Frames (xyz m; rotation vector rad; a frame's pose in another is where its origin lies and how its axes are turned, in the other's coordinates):
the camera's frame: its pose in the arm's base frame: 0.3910 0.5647 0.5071 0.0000 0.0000 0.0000
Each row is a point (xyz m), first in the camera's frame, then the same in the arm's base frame.
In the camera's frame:
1: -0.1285 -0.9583 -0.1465
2: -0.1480 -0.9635 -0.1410
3: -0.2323 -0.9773 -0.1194
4: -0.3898 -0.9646 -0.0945
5: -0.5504 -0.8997 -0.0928
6: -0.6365 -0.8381 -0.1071
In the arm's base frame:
1: 0.2625 -0.3936 0.3606
2: 0.2430 -0.3988 0.3661
3: 0.1587 -0.4126 0.3877
4: 0.0012 -0.3999 0.4126
5: -0.1594 -0.3350 0.4143
6: -0.2455 -0.2734 0.4000

